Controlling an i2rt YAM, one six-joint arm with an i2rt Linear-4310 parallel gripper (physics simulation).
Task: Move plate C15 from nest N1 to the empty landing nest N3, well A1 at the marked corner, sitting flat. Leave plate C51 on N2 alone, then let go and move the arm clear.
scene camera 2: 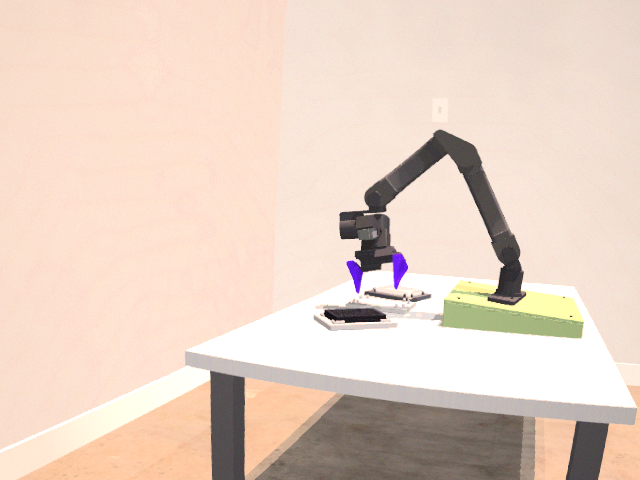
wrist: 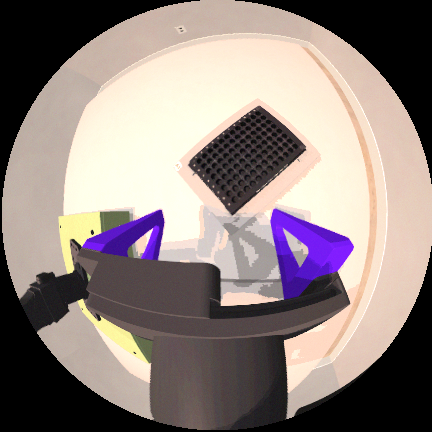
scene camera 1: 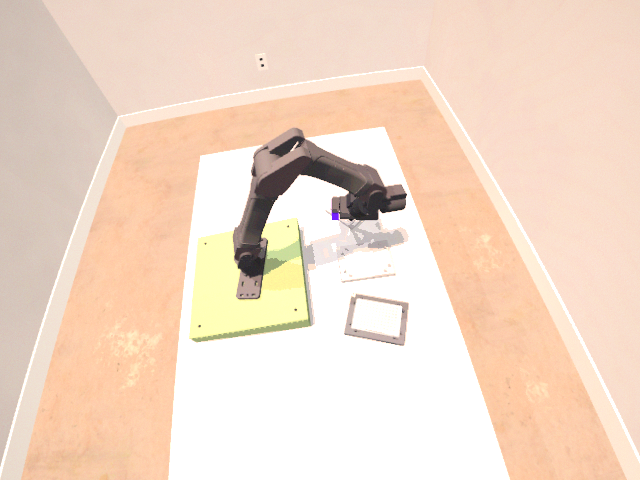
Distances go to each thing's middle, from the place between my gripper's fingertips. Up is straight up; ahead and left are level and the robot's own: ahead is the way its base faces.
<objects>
The black perforated rack (scene camera 2: 359, 315) is 20 mm ahead of my hand, 70 mm to the left of it and 50 mm below it.
</objects>
